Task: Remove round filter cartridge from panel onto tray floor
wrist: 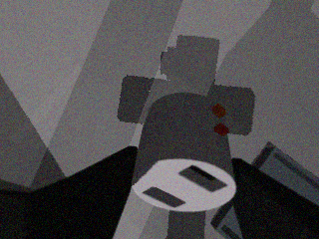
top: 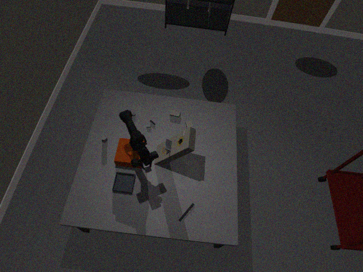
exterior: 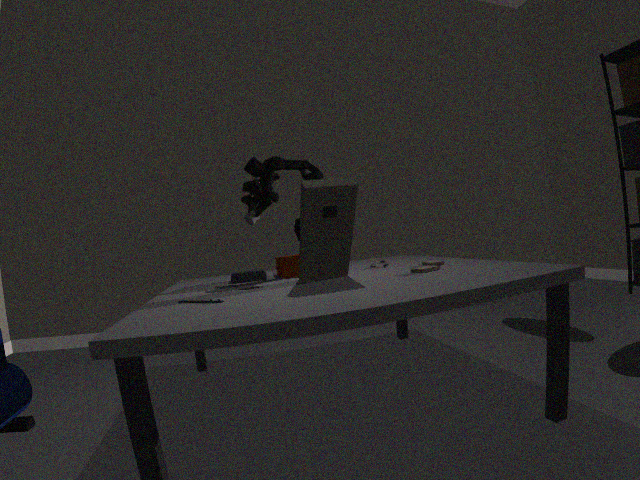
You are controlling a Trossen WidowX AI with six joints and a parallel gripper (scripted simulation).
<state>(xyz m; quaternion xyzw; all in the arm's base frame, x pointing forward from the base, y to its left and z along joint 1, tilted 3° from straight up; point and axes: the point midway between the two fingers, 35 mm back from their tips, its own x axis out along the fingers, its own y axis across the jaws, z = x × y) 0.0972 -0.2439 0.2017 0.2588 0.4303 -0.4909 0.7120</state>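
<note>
Now: the dark tray 190 mm behind my gripper tip, 10 mm to the right of it and 250 mm below it. Also, from my gripper tip: round filter cartridge: right at my gripper tip; beige service panel: 220 mm ahead, 210 mm to the left, 80 mm below.
</note>
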